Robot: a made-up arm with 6 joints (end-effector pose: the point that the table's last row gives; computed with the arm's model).
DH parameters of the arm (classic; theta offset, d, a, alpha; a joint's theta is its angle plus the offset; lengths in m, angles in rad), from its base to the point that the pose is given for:
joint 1: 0 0.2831 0 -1.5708
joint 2: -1.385 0 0.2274 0
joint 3: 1.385 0 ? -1.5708
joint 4: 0 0.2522 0 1.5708
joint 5: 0 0 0.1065 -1.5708
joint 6: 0 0.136 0 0
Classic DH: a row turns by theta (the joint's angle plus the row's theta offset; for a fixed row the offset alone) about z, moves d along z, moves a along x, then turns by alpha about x.
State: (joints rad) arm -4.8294 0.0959 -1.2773 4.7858 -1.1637 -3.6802
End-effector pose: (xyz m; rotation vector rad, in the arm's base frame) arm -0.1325 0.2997 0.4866 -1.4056 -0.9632 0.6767
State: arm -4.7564 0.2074 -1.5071 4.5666 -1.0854 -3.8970
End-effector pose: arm -0.1544 0.3163 0.4651 -1.2388 -1.3562 0.3570
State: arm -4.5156 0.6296 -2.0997 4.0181 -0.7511 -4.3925
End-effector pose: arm -0.2142 0.4037 0.3591 -0.5943 -2.0641 -0.5216
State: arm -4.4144 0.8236 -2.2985 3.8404 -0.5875 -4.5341
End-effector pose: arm -0.2450 0.4383 0.3067 -0.3186 -2.1894 -0.8238
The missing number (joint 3, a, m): 0.0571
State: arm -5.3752 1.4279 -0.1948 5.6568 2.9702 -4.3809
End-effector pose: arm 0.1103 0.0193 0.2722 -0.6923 0.8529 0.2038
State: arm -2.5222 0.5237 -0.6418 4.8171 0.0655 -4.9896
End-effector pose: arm -0.1567 -0.2306 0.0714 1.1587 -2.7869 -0.0586
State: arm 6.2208 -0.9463 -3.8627 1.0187 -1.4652 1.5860
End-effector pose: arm -0.3109 -0.1055 0.2991 1.4397 -1.7434 0.8585
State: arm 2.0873 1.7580 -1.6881 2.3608 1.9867 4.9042
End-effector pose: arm -0.2836 0.2607 -0.1060 -1.1440 -0.6496 1.3188
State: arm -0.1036 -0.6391 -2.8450 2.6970 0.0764 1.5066
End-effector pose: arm -0.2080 -0.0198 0.8703 -0.2634 -0.3381 0.9387
